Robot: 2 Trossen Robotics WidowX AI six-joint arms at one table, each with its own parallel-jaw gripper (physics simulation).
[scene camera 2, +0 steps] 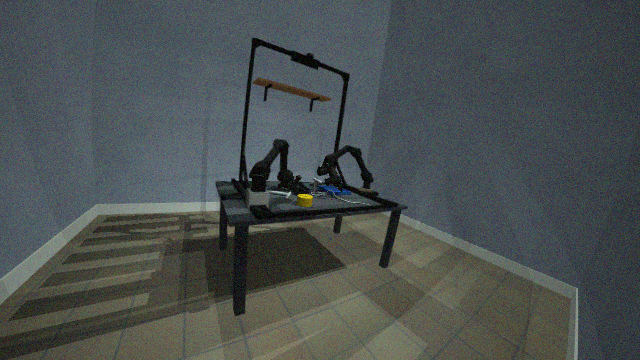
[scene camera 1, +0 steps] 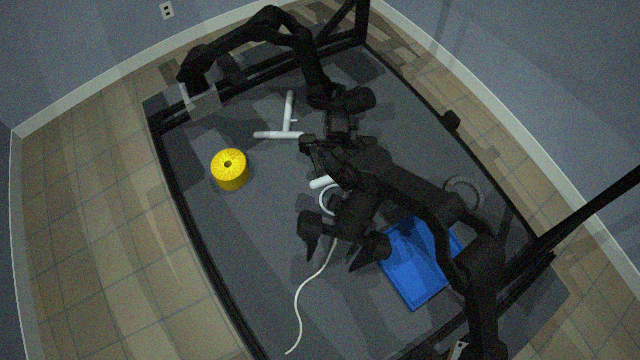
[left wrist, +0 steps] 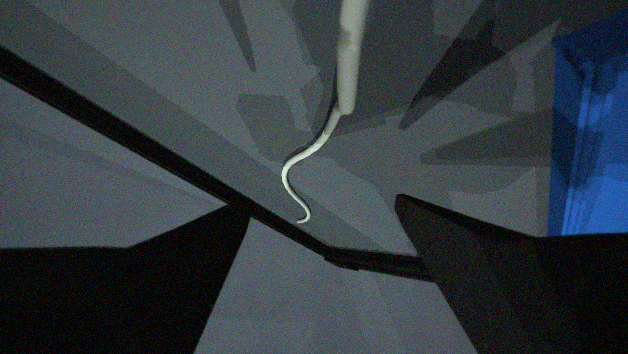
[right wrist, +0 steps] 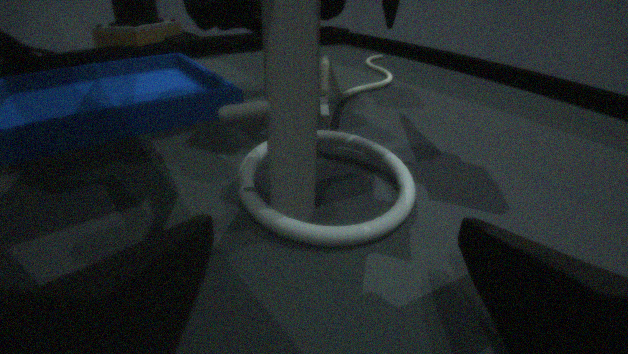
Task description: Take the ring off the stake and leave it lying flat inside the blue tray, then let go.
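Seen in the pictures: left gripper, between the fingertips: (scene camera 2: 341,191) (scene camera 1: 328,266) (left wrist: 323,202) (right wrist: 338,39); right gripper, between the fingertips: (scene camera 2: 309,191) (right wrist: 338,229); left arm's base, origin of its link: (scene camera 2: 366,187) (right wrist: 136,23); right arm's base, origin of its link: (scene camera 2: 257,190) (scene camera 1: 197,86).
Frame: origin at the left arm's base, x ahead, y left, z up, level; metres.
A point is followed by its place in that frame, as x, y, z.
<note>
The white ring (scene camera 1: 321,201) @[0.453, -0.266, -0.035] (right wrist: 340,234) @[0.439, -0.324, -0.039] lies low around the pale upright stake (right wrist: 292,110) @[0.417, -0.317, 0.005] (scene camera 2: 316,187) @[0.416, -0.296, 0.005]; the left arm covers part of both in scene camera 1. The blue tray (scene camera 1: 417,282) @[0.178, -0.161, -0.040] (scene camera 2: 337,190) @[0.161, -0.207, -0.041] (left wrist: 560,150) @[0.283, -0.175, -0.037] (right wrist: 90,125) @[0.260, -0.292, -0.032] stands to their right in scene camera 1, partly under the left arm. My right gripper (right wrist: 338,229) @[0.441, -0.334, -0.028] is open and empty, its fingertips wide apart on the near side of the ring. My left gripper (scene camera 1: 331,264) @[0.376, -0.118, 0.004] (left wrist: 323,202) @[0.376, -0.118, 0.004] is open and empty, above the table left of the tray in scene camera 1.
A yellow cylinder (scene camera 1: 229,167) @[0.680, -0.246, 0.004] (scene camera 2: 305,200) @[0.728, -0.231, -0.009] and a white T-shaped tube (scene camera 1: 277,135) @[0.625, -0.391, -0.030] (scene camera 2: 280,193) @[0.636, -0.452, -0.035] are at the left. A white cord (scene camera 1: 299,310) @[0.402, -0.008, -0.041] (left wrist: 286,175) @[0.415, -0.052, -0.041] (right wrist: 388,75) @[0.415, -0.043, -0.040] curves across the table. A dark grey ring (scene camera 1: 479,195) @[0.078, -0.429, -0.032] lies beyond the tray. The left arm reaches over the ring and tray.
</note>
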